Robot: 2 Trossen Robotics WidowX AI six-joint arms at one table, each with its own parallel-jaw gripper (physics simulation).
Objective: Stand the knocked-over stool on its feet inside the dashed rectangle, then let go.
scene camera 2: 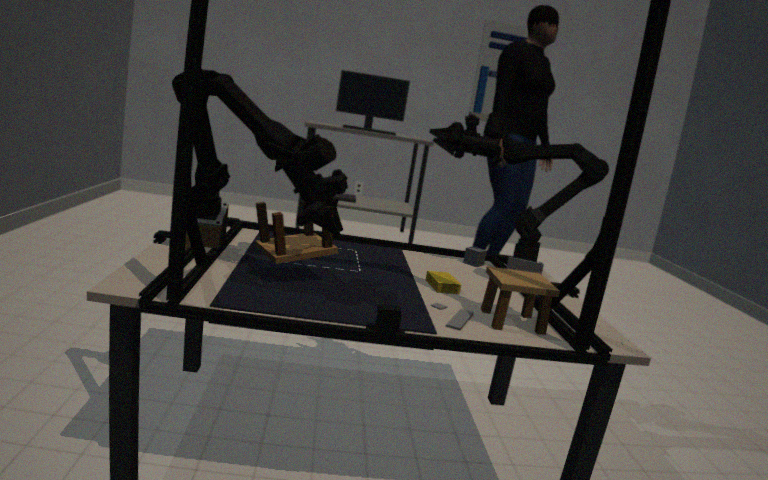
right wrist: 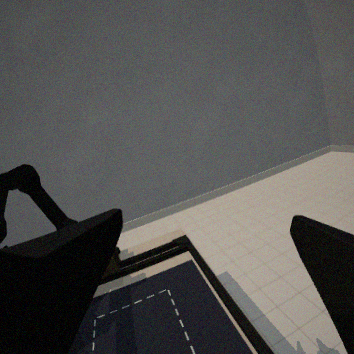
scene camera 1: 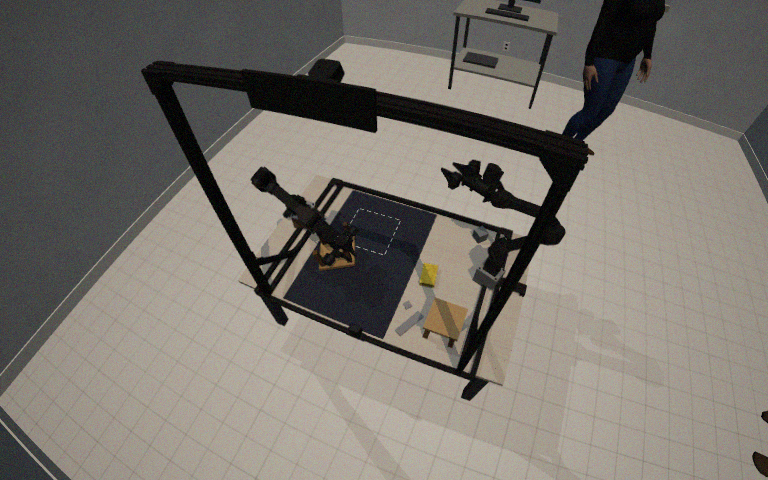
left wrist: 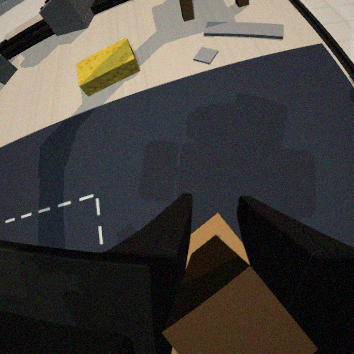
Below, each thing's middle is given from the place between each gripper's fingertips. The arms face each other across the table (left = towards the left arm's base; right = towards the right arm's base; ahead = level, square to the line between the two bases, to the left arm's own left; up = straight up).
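Yellow sponge (left wrist: 116,61): 290 mm behind my right hand, 40 mm to the right of it, 380 mm below it.
From my left hand, the sponge: 11 cm ahead, 30 cm to the right, 12 cm below. By its middle, the sponge nearer to my left hand than to my right hand.
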